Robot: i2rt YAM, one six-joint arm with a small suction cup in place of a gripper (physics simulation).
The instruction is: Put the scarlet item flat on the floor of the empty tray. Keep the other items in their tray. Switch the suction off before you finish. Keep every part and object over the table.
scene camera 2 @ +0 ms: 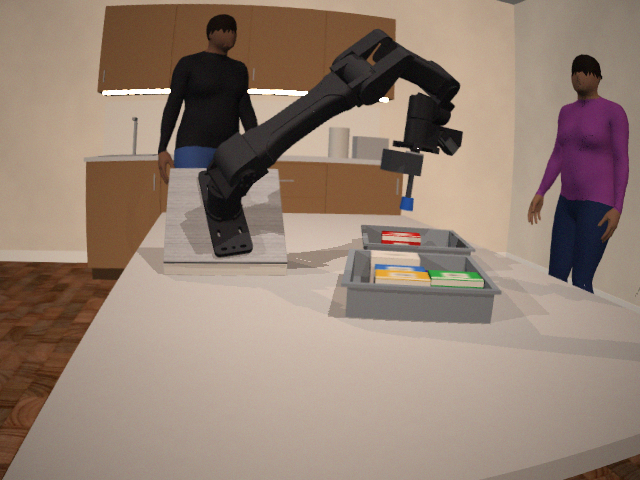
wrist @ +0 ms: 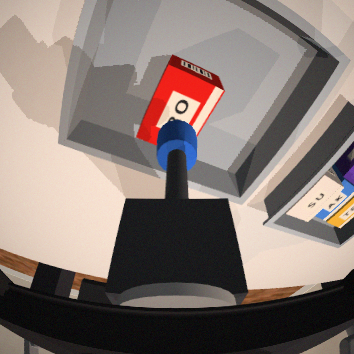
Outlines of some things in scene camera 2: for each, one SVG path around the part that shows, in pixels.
A grey tray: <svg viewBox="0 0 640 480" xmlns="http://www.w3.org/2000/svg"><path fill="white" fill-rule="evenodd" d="M361 225L364 250L470 256L471 252L476 251L453 230ZM382 231L419 233L421 244L420 246L381 243Z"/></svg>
A white box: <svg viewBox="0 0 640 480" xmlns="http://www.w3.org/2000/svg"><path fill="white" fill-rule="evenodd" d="M369 283L374 283L375 264L420 267L418 254L371 250Z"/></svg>
